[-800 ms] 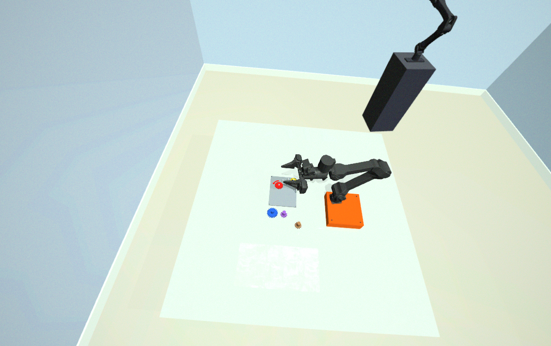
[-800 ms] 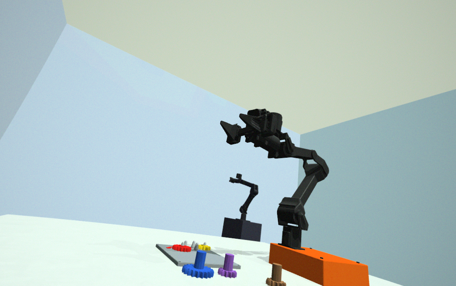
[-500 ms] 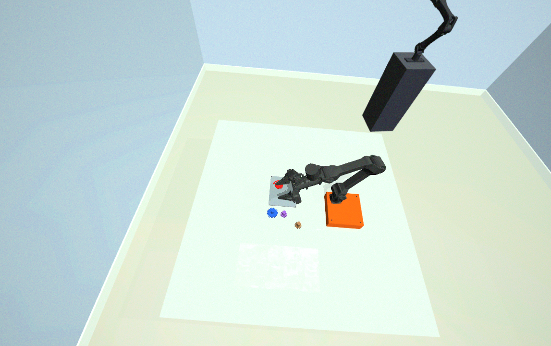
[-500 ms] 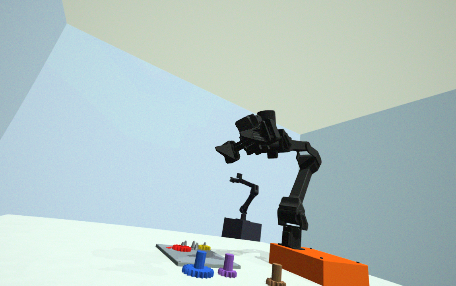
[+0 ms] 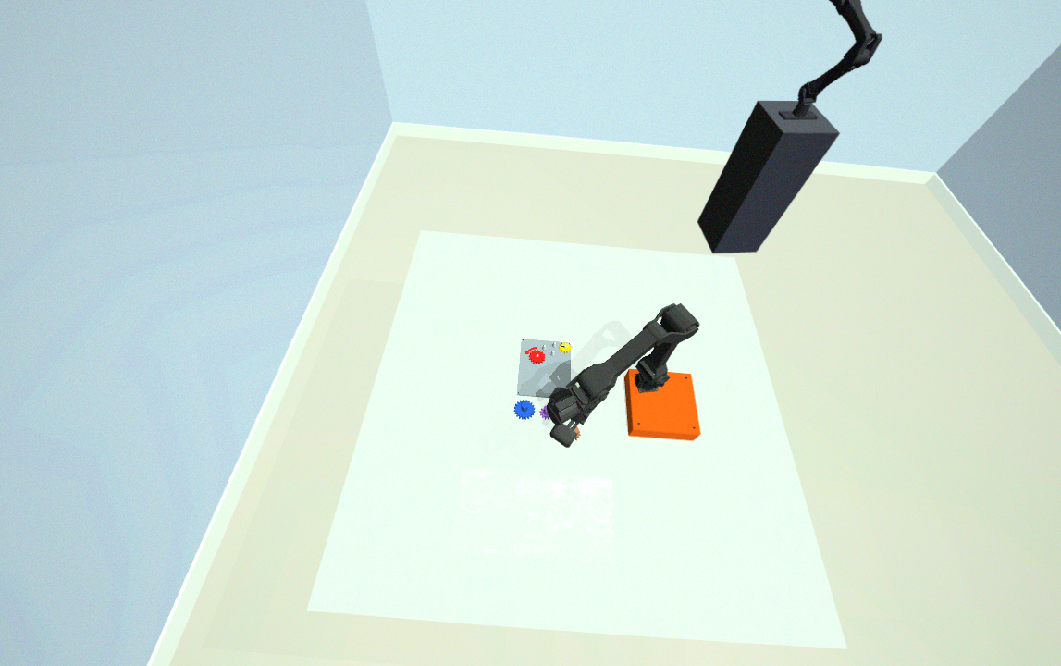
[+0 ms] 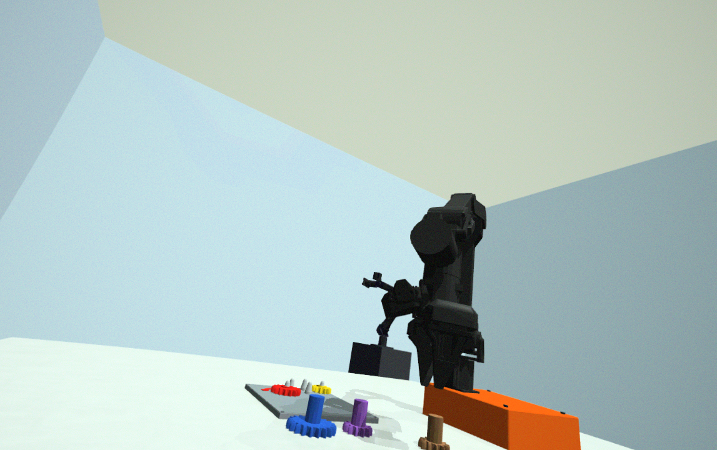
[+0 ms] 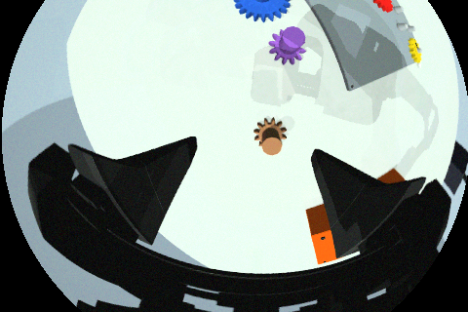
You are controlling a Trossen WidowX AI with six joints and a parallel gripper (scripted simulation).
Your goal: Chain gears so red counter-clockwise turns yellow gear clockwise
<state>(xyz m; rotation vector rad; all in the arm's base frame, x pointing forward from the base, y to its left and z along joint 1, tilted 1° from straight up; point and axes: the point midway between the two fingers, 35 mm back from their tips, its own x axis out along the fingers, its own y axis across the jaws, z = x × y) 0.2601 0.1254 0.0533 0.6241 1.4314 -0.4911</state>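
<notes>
The brown gear lies 2 cm behind my gripper tip and 6 cm below it. From my gripper tip the other things lie so: blue gear (12 cm ahead, 9 cm to the right, 6 cm below); then purple gear (5 cm ahead, 8 cm to the right, 6 cm below); then red gear (6 cm ahead, 27 cm to the right, 6 cm below).
</notes>
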